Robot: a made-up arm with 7 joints. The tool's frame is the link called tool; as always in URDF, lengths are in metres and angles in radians. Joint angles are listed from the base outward.
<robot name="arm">
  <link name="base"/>
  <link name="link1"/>
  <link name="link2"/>
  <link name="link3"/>
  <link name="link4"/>
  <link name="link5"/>
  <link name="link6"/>
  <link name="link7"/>
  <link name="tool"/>
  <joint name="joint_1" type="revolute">
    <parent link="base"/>
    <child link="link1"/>
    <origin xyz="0 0 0" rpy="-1.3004 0.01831 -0.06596"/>
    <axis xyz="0 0 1"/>
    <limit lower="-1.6" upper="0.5"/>
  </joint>
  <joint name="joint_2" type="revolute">
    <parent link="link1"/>
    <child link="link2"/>
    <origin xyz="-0.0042 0.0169 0.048" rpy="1.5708 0 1.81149"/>
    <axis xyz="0 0 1"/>
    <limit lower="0" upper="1.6"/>
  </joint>
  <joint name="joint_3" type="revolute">
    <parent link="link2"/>
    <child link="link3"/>
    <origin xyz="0.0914 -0.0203 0" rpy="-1.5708 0 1.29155"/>
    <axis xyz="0 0 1"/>
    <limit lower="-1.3" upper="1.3"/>
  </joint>
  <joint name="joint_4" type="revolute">
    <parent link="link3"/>
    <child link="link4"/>
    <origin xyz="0 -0.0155 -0.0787" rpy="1.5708 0 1.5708"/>
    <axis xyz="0 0 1"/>
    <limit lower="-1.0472" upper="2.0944"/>
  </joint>
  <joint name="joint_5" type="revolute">
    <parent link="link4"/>
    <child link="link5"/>
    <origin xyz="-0.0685 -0.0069 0.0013" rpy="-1.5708 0 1.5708"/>
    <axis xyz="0 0 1"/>
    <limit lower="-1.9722" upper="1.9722"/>
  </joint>
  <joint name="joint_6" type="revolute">
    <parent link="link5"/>
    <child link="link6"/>
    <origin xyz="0 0 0.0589" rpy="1.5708 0 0"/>
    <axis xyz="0 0 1"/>
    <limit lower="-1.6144" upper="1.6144"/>
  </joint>
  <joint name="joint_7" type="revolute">
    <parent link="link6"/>
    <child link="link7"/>
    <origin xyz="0 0.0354 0" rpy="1.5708 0 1.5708"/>
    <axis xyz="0 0 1"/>
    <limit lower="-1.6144" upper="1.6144"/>
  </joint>
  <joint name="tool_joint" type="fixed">
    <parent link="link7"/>
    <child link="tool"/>
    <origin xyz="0 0 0"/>
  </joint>
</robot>
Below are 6 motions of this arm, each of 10 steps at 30 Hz.
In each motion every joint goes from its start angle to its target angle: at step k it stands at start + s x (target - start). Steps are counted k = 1, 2, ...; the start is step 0. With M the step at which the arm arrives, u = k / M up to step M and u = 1 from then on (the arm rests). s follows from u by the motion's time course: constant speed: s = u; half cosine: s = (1 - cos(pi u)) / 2; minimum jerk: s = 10 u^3 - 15 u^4 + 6 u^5.
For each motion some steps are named. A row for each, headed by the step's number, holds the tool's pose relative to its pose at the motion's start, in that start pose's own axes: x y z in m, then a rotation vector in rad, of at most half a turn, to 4 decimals.
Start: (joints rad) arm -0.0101 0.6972 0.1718 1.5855 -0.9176 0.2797 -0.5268
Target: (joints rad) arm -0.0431 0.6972 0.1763 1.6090 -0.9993 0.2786 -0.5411
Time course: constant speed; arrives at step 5
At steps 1, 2, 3, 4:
1: 0.0005 -0.0014 0.0005 -0.0161 -0.0095 -0.0099
2: 0.0010 -0.0028 0.0010 -0.0322 -0.0190 -0.0199
3: 0.0015 -0.0041 0.0015 -0.0482 -0.0285 -0.0298
4: 0.0020 -0.0055 0.0020 -0.0643 -0.0380 -0.0398

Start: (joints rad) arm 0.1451 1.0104 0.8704 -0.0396 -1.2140 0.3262 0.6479
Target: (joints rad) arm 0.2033 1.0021 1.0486 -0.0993 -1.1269 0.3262 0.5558
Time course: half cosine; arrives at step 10
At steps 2, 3, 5, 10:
2: -0.0006 0.0014 0.0025 0.0002 -0.0167 -0.0029
3: -0.0014 0.0031 0.0054 0.0008 -0.0360 -0.0060
5: -0.0036 0.0076 0.0132 0.0039 -0.0877 -0.0138
10: -0.0082 0.0153 0.0262 0.0145 -0.1763 -0.0247

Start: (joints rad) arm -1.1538 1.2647 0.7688 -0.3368 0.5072 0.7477 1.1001
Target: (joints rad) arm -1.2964 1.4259 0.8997 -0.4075 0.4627 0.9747 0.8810
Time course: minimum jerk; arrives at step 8
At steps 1, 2, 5, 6, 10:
1: 0.0010 0.0001 0.0003 0.0007 0.0029 0.0011
2: 0.0064 0.0008 0.0018 0.0045 0.0187 0.0070
5: 0.0434 0.0101 0.0109 0.0145 0.1414 0.0434
6: 0.0530 0.0140 0.0129 0.0118 0.1778 0.0516
10: 0.0587 0.0166 0.0140 0.0090 0.2001 0.0562

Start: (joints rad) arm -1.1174 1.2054 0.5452 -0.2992 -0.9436 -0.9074 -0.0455
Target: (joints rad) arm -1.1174 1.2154 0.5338 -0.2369 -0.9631 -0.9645 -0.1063
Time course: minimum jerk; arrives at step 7
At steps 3, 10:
3: -0.0014 0.0025 -0.0010 0.0083 -0.0043 -0.0095
10: -0.0038 0.0068 -0.0026 0.0238 -0.0114 -0.0262

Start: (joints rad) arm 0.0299 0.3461 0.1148 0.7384 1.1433 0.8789 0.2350
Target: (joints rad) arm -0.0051 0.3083 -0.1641 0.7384 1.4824 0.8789 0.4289
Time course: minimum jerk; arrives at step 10
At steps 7, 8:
7: -0.0258 0.0070 0.0298 0.2119 -0.2750 0.4639
8: -0.0296 0.0077 0.0334 0.2322 -0.3121 0.5246

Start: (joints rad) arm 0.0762 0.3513 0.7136 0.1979 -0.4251 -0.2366 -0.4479
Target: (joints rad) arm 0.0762 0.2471 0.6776 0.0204 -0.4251 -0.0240 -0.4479
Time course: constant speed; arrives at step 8
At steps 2, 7, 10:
2: 0.0005 -0.0069 -0.0004 -0.0344 0.0204 -0.0183
7: 0.0010 -0.0244 0.0000 -0.1178 0.0701 -0.0658
10: 0.0011 -0.0278 0.0003 -0.1340 0.0798 -0.0756

